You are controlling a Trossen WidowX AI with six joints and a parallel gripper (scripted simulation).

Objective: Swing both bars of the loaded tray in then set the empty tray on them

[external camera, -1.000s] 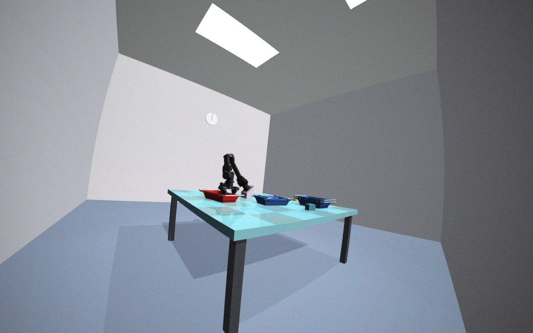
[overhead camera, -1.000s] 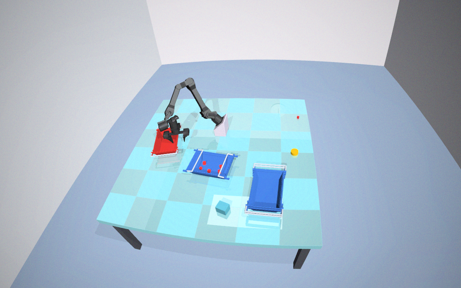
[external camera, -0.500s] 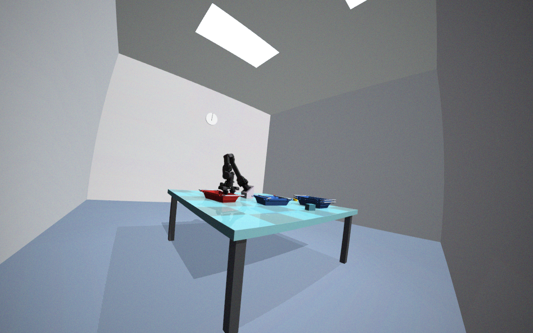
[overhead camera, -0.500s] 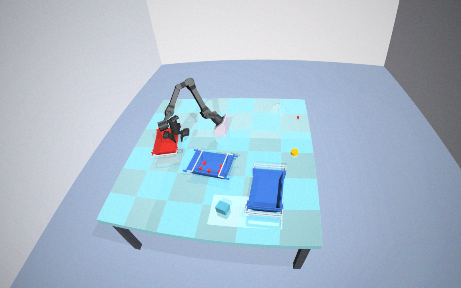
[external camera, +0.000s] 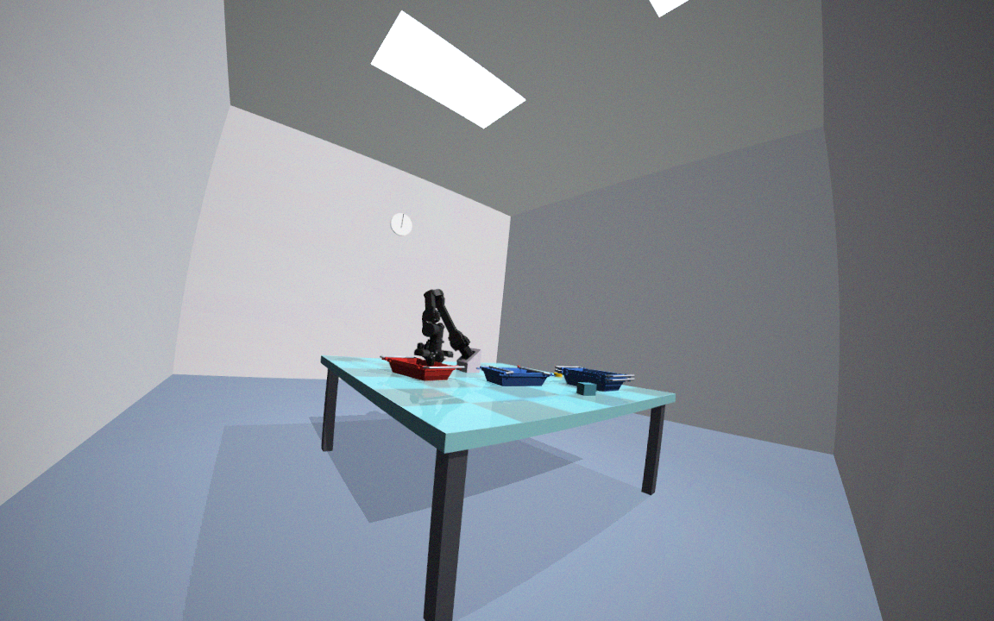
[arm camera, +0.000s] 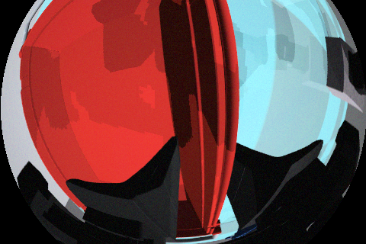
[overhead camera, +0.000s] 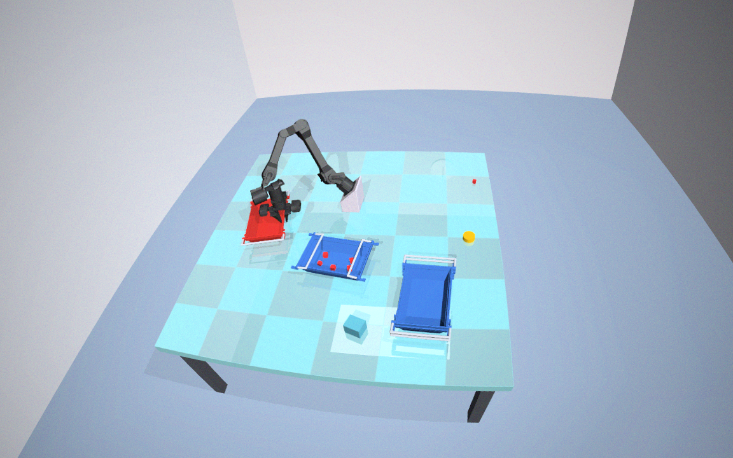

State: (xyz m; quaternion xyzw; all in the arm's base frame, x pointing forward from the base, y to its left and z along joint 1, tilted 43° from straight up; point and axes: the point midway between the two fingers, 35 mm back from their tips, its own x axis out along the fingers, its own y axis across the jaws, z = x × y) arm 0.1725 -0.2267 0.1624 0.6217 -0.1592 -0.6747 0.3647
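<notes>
Right now my gripper tip is 7 cm to the left of the red tray, 3 cm below it and 2 cm short of it. The rest, counted from my gripper tip: yellow disc (81 cm to the left, 1 cm behind); teal cube (48 cm ahead, 46 cm to the left, 1 cm above); small red block (83 cm to the left, 40 cm behind).
</notes>
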